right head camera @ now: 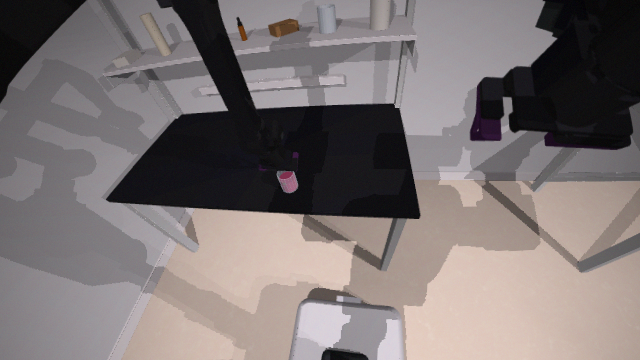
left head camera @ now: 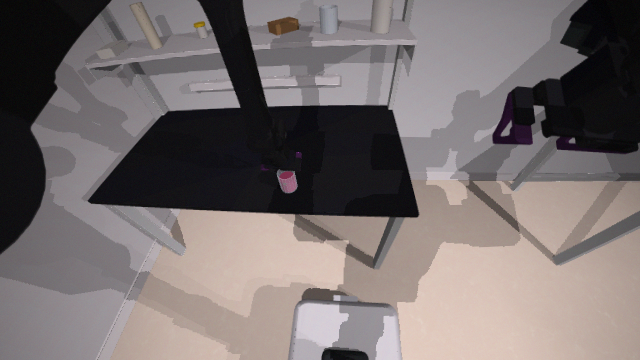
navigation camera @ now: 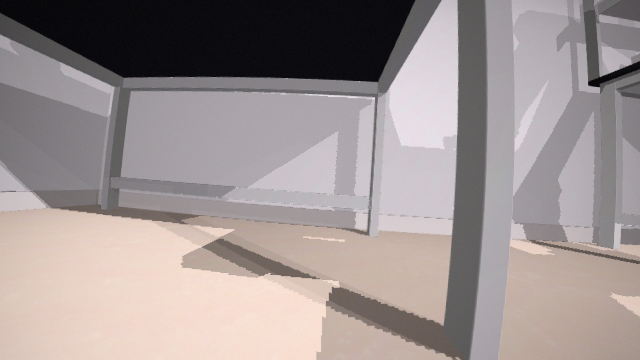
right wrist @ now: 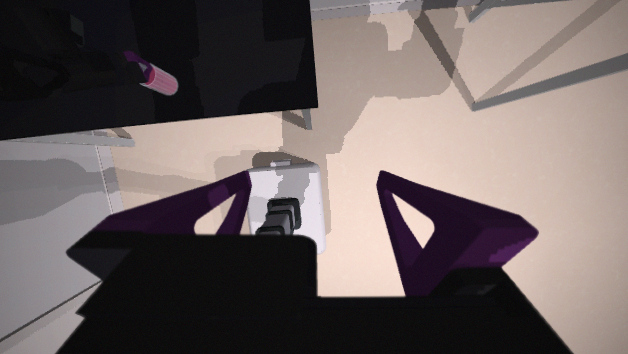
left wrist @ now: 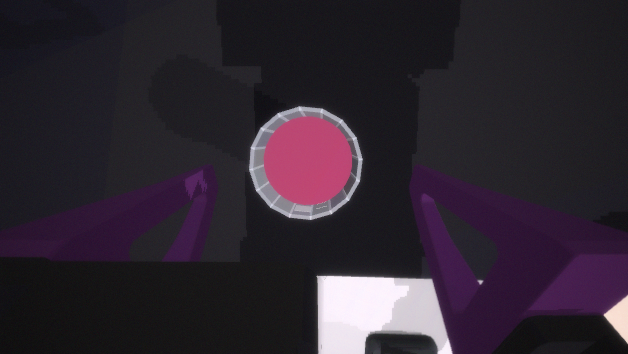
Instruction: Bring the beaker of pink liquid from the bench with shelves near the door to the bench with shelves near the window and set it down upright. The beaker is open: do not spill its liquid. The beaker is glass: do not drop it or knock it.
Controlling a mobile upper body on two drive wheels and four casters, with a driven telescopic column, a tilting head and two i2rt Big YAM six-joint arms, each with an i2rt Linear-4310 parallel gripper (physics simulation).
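Note:
The glass beaker of pink liquid (left head camera: 287, 182) (right head camera: 288, 182) (left wrist: 307, 160) (right wrist: 164, 82) stands upright on the black top of the bench with a shelf (left head camera: 150, 175) (right head camera: 165, 175) (right wrist: 250, 60), near its front edge. My left gripper (left head camera: 281, 161) (right head camera: 278, 161) (left wrist: 313, 175) is open over the bench, close to the beaker. In the left wrist view the beaker shows between the spread fingertips, with a gap on each side; how deep the fingers reach is unclear. My right gripper (left head camera: 542, 142) (right head camera: 520, 141) (right wrist: 314, 177) is open and empty, off to the right of this bench.
The shelf (left head camera: 255, 45) above the bench holds a brown box (left head camera: 283, 25), a pale blue cylinder (left head camera: 328, 19), a yellow-capped jar (left head camera: 200, 29) and tall cylinders. A bench leg (navigation camera: 480, 175) stands close in front of the navigation camera. Part of another bench frame (left head camera: 595, 245) shows at the right.

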